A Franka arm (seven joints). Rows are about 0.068 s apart.
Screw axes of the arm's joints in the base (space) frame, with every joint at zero. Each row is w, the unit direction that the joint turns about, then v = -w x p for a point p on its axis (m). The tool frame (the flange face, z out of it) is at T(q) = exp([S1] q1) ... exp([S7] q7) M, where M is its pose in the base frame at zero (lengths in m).
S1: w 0 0 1 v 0.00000 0.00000 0.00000
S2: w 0 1 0 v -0.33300 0.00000 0.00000
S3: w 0 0 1 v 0.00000 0.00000 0.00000
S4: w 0 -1 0 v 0.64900 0.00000 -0.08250
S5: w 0 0 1 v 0.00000 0.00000 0.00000
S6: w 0 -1 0 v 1.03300 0.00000 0.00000
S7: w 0 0 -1 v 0.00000 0.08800 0.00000
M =
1 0 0 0.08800
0 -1 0 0.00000
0 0 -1 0.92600
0 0 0 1
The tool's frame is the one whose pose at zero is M.
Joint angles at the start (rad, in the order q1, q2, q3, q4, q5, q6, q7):
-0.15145 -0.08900 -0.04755 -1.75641 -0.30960 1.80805 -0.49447
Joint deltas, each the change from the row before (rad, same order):
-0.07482 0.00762 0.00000 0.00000 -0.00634 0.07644 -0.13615
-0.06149 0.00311 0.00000 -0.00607 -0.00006 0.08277 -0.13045
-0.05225 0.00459 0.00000 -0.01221 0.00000 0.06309 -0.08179
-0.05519 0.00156 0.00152 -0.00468 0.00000 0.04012 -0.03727
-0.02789 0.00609 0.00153 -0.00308 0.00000 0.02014 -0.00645
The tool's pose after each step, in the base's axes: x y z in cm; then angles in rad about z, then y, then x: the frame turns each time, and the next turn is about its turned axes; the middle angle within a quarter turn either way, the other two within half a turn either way. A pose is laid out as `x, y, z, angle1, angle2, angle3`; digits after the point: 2 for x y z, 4 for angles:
52.85, -17.36, 61.39, 0.4185, 0.0242, 2.7728
52.49, -20.52, 61.79, 0.5019, 0.0218, 2.7291
51.95, -23.22, 61.60, 0.5427, 0.0266, 2.6988
50.98, -25.95, 61.73, 0.5341, 0.0233, 2.6745
50.58, -27.34, 61.46, 0.5195, 0.0202, 2.6666

